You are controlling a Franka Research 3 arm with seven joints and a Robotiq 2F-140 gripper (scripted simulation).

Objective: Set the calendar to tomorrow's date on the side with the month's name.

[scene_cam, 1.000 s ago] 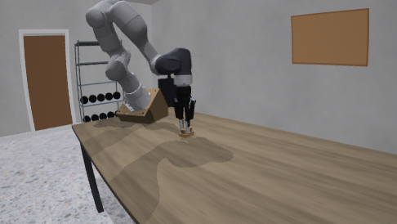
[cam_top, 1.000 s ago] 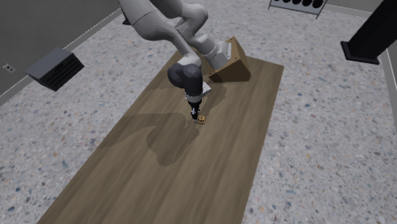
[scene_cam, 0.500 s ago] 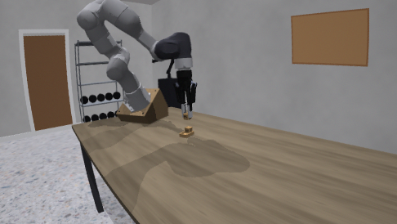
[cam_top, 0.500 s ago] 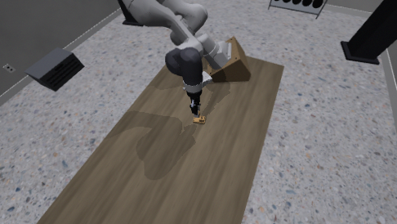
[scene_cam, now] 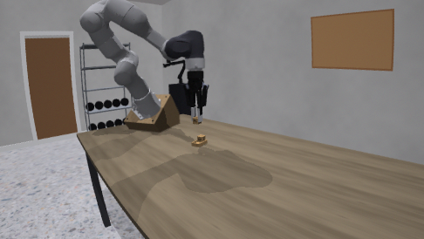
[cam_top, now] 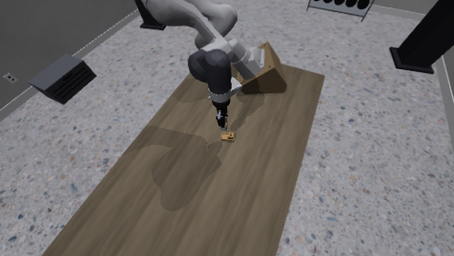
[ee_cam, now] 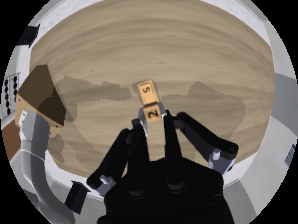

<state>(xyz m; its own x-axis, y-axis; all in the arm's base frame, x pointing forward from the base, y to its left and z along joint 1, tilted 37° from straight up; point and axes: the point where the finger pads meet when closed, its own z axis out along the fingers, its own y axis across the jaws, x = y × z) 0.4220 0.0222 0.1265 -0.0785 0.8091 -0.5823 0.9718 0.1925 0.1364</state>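
The tray lies 20 mm to the left of my hand and 140 mm below it. Round my hand: cube: 30 mm below.
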